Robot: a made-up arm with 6 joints.
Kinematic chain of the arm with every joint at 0, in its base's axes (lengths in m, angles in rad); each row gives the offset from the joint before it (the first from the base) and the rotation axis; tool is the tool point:
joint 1: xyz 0 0 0.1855 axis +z
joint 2: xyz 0 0.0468 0 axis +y
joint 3: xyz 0 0 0.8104 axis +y
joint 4: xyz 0 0 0.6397 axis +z
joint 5: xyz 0 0 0 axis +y
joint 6: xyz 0 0 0.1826 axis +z
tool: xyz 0 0 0
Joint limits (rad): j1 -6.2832..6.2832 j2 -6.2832..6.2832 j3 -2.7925..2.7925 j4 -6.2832..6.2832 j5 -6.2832..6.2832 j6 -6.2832..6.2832
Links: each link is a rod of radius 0.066 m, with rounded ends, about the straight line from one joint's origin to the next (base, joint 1, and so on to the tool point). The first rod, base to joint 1, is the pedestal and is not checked.
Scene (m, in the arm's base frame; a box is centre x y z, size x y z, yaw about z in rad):
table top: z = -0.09
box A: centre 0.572 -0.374 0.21 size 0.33 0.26 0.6 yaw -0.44
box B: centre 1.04 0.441 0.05 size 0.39 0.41 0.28 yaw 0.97
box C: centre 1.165 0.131 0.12 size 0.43 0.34 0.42 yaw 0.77
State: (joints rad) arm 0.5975 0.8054 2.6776 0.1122 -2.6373 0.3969
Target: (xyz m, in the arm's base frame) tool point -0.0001 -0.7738 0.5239
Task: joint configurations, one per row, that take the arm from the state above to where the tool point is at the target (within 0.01 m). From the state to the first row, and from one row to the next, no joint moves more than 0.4 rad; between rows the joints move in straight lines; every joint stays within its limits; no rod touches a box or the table.
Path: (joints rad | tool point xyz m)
1: 0.6574 0.7036 2.3447 -0.1161 -2.3831 0.5990 | 0.5133 0.4737 0.3101
2: 0.7173 0.6018 2.0118 -0.3444 -2.1288 0.8012 | 0.5817 0.6389 0.4579
3: 0.7772 0.4999 1.6788 -0.5727 -1.8746 1.0033 | 0.5799 0.7685 0.6828
4: 0.8370 0.3981 1.3459 -0.8009 -1.6204 1.2054 | 0.5091 0.8299 0.9489
5: 0.8969 0.2963 1.0130 -1.0292 -1.3661 1.4075 | 0.3845 0.8020 1.2246
6: 0.9568 0.1945 0.6801 -1.2575 -1.1119 1.6097 | 0.2246 0.6702 1.4814
7: 0.5958 0.2407 0.8766 -1.0229 -1.2923 1.4364 | 0.5297 0.5967 1.3570
8: 0.2349 0.2870 1.0731 -0.7883 -1.4726 1.2632 | 0.7816 0.3677 1.2256
9: -0.1261 0.3333 1.2697 -0.5536 -1.6530 1.0899 | 0.9053 0.0288 1.0859
10: -0.4870 0.3796 1.4662 -0.3190 -1.8334 0.9167 | 0.8571 -0.3383 0.9385
11: -0.8480 0.4259 1.6627 -0.0844 -2.0137 0.7434 | 0.6435 -0.6378 0.7884
12: -1.2090 0.4722 1.8592 0.1502 -2.1941 0.5702 | 0.3260 -0.7917 0.6459
13: -1.5699 0.5185 2.0558 0.3849 -2.3745 0.3969 | -0.0001 -0.7738 0.5239

